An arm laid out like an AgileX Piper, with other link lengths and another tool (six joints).
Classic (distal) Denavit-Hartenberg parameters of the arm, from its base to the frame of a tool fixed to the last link. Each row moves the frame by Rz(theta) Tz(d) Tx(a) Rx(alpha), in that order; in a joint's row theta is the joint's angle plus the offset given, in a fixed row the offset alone. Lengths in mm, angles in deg.
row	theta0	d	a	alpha
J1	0	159.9	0	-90
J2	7.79	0	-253.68	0
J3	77.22	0	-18.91	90
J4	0	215.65	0	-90
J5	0	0	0	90
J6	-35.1	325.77	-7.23	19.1
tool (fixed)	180	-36.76	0	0
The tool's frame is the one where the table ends.
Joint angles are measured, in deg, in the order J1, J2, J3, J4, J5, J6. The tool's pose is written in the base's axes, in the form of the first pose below.
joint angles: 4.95, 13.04, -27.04, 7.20, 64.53, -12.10
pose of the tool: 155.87 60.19 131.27; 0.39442 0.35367 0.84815; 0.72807 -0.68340 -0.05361; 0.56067 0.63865 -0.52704
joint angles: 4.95, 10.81, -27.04, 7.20, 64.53, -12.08
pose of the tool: 156.86 60.27 137.54; 0.37255 0.32857 0.86790; 0.72593 -0.68580 -0.05197; 0.57813 0.64940 -0.49401
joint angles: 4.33, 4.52, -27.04, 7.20, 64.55, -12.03
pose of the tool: 158.92 58.69 155.29; 0.31527 0.24857 0.91587; 0.71633 -0.69536 -0.05785; 0.62248 0.67430 -0.39729
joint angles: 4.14, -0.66, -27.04, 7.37, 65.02, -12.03
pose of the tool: 157.43 58.94 168.14; 0.26371 0.19216 0.94527; 0.71088 -0.70109 -0.05580; 0.65200 0.68669 -0.32149
